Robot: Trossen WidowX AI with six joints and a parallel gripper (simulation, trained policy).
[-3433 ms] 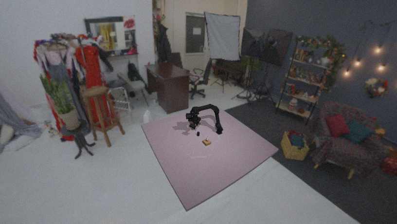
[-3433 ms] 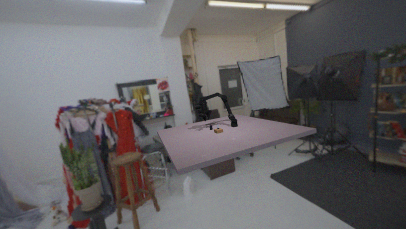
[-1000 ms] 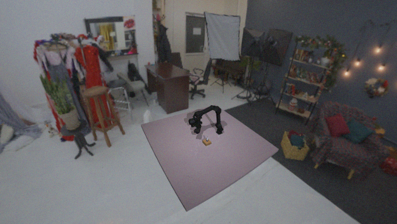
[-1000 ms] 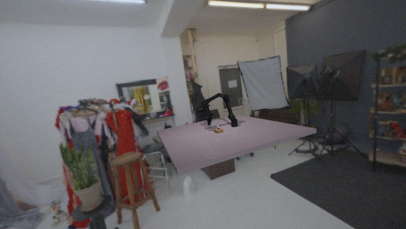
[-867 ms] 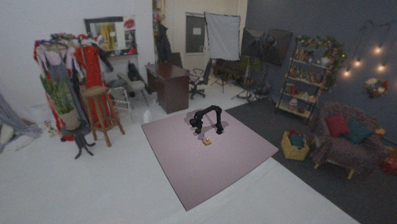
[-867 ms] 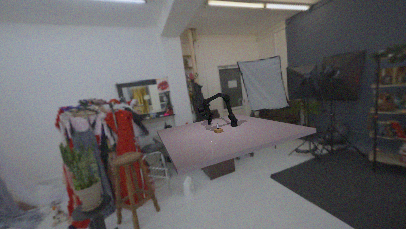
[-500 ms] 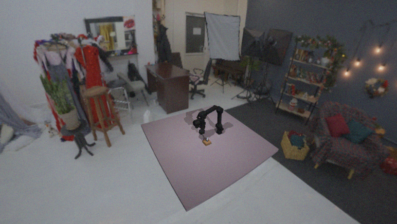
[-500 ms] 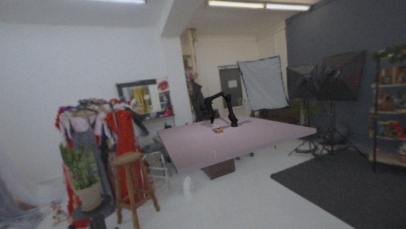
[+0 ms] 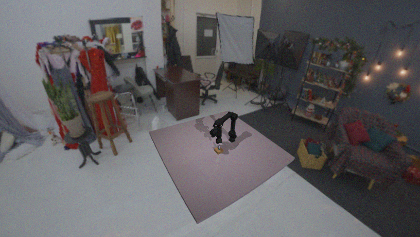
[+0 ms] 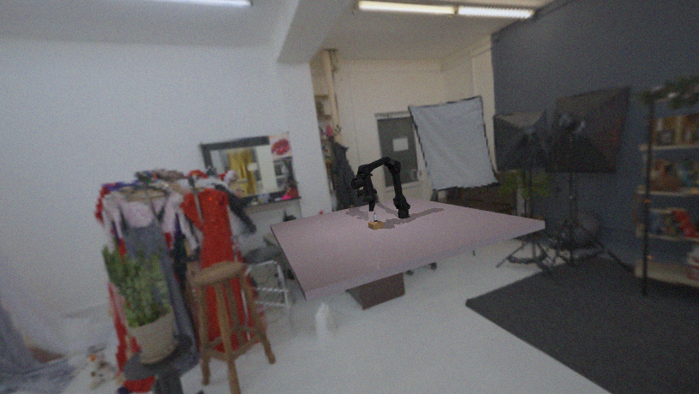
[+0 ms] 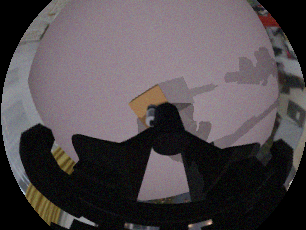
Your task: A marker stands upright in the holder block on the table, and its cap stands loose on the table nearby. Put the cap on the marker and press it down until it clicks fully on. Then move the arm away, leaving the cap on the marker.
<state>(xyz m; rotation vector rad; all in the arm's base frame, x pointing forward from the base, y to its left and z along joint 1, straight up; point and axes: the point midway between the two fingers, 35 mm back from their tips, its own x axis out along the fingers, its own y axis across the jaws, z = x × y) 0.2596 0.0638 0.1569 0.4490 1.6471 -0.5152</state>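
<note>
The holder block is 110 mm below my gripper tip and 20 mm to the left of it. Also, from my gripper tip: dark cap (10 mm to the right, 10 mm ahead, 10 mm above).
</note>
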